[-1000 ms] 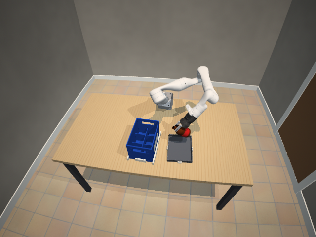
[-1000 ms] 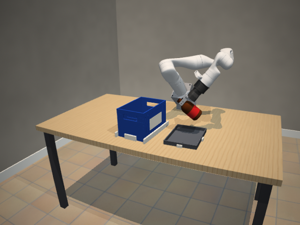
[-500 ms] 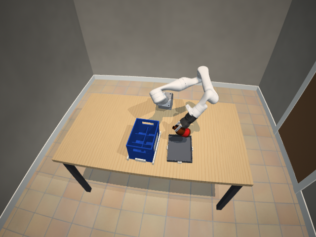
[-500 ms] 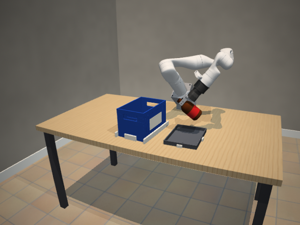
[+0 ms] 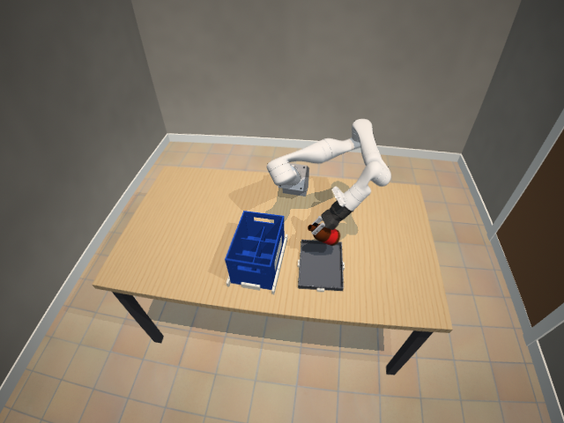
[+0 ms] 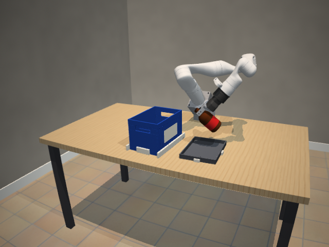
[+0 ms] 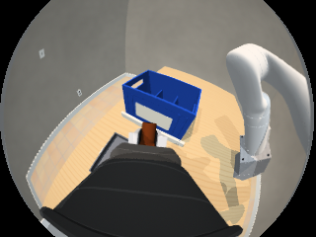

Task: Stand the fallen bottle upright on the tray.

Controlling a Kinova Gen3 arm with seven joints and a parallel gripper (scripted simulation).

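Right now the brown bottle is 40 mm to the left of my hand and 40 mm below it. From my hand the other things lie so: blue crate 240 mm to the right, 120 mm below, 30 mm behind; dark grey tray 190 mm below, 50 mm ahead, 30 mm to the left.
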